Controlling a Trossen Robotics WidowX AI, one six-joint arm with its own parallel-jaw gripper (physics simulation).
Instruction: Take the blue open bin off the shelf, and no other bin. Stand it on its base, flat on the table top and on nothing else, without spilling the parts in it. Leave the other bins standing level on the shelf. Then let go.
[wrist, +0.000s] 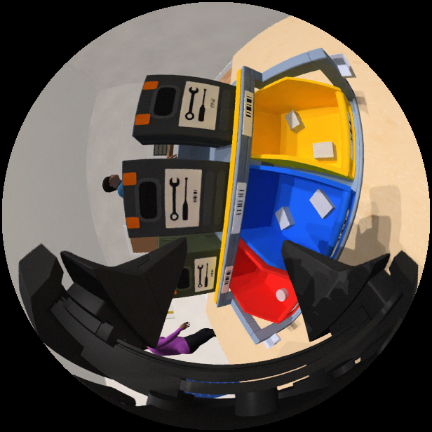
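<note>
The blue open bin (307, 235) sits on the shelf (243, 159) between a yellow bin (305, 132) and a red bin (257, 295). Two light grey blocks lie in the blue bin. My gripper (236, 245) is open, with nothing between its fingers. In the wrist view the fingers stand in front of the shelf; the right one overlaps the lower edge of the blue bin and part of the red bin. I cannot tell whether any finger touches them. The red bin holds a small round part, and the yellow bin holds two blocks.
Dark toolboxes (210, 116) (212, 200) and a green case (195, 245) stand on the shelf's upper board, beside the bins in the view. The wooden table (395, 150) shows at the right, with shadows on it. People show in the background.
</note>
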